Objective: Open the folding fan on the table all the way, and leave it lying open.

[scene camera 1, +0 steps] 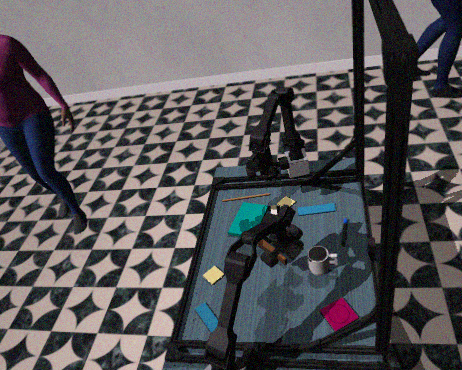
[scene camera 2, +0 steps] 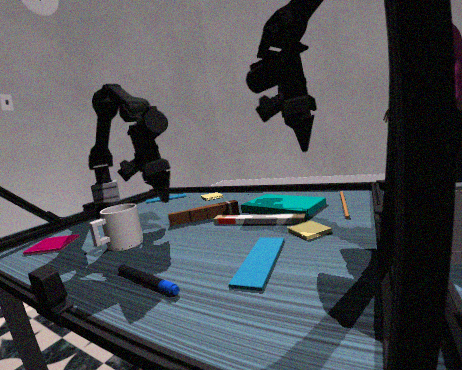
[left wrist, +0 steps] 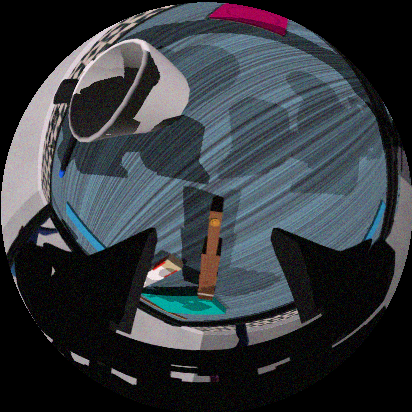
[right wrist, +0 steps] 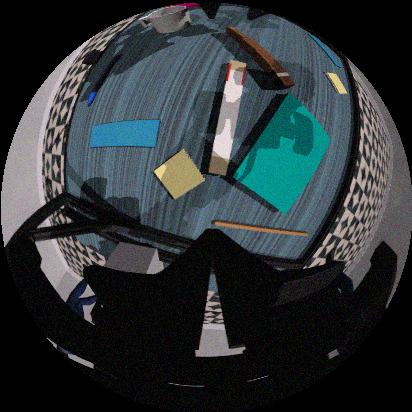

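Pixels of known places: left gripper, fingertip midpoint: point(scene camera 1: 284, 254) point(scene camera 2: 165, 202) point(left wrist: 216, 234); right gripper, fingertip midpoint: point(scene camera 1: 270, 180) point(scene camera 2: 305, 151) point(right wrist: 211, 234); left arm's base, link origin: point(scene camera 1: 224, 368) point(scene camera 2: 104, 182); right arm's base, link origin: point(scene camera 1: 295, 155).
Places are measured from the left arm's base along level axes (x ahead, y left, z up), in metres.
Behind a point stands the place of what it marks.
Note:
The folding fan point(scene camera 1: 266, 245) {y 0.284, x 0.494, z -0.068 m} point(scene camera 2: 200, 214) {y 0.253, x 0.504, z -0.083 m} point(left wrist: 210, 265) {y 0.250, x 0.491, z -0.068 m} point(right wrist: 260, 56) {y 0.289, x 0.509, z -0.072 m} is a narrow brown bar, folded shut on the table, with an orange pivot dot near one end in the left wrist view. My left gripper point(scene camera 2: 165, 199) {y 0.171, x 0.482, z -0.035 m} point(left wrist: 216, 234) {y 0.171, x 0.482, z -0.035 m} is open and empty, low above the pivot end of the fan; in the left wrist view the fan shows between its spread fingers. In scene camera 1 the left gripper partly hides the fan. My right gripper point(scene camera 2: 304, 149) {y 0.439, x 0.720, z 0.059 m} point(right wrist: 211, 234) {y 0.439, x 0.720, z 0.059 m} is shut and empty, high above the table, apart from the fan.
A white-and-red bar point(scene camera 2: 265, 219) {y 0.364, x 0.653, z -0.089 m} point(right wrist: 231, 102) {y 0.352, x 0.619, z -0.085 m} and a teal book point(scene camera 2: 287, 204) {y 0.460, x 0.610, z -0.081 m} point(right wrist: 300, 160) {y 0.493, x 0.562, z -0.081 m} lie close to the fan. A white mug point(scene camera 1: 318, 263) {y 0.030, x 0.521, z -0.023 m} point(scene camera 2: 123, 228) {y 0.059, x 0.592, z -0.050 m} stands nearby. A marker point(scene camera 2: 142, 278) {y 0.075, x 0.766, z -0.087 m}, blue strip point(scene camera 2: 259, 262) {y 0.251, x 0.817, z -0.093 m}, yellow pad point(scene camera 2: 310, 230) {y 0.395, x 0.772, z -0.091 m}, orange stick point(scene camera 2: 344, 205) {y 0.570, x 0.702, z -0.092 m} and magenta square point(scene camera 1: 339, 314) {y -0.131, x 0.424, z -0.092 m} lie around.

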